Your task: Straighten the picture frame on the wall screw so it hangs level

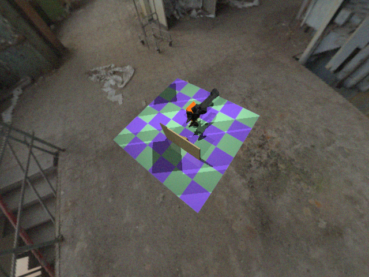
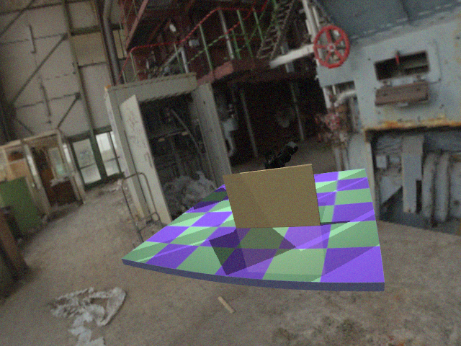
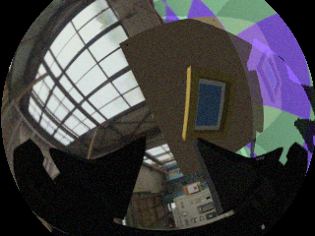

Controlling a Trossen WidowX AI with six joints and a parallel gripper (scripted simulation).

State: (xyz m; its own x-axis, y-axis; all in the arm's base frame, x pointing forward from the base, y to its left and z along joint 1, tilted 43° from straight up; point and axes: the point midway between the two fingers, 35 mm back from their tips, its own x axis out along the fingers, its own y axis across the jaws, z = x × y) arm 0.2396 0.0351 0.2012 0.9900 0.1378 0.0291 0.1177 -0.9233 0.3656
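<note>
Right now the picture frame is 13 cm ahead of my gripper tip, 4 cm to the left of it and 11 cm below it. Also, from my gripper tip: tan wall board: 14 cm ahead, 3 cm to the left, 12 cm below.
</note>
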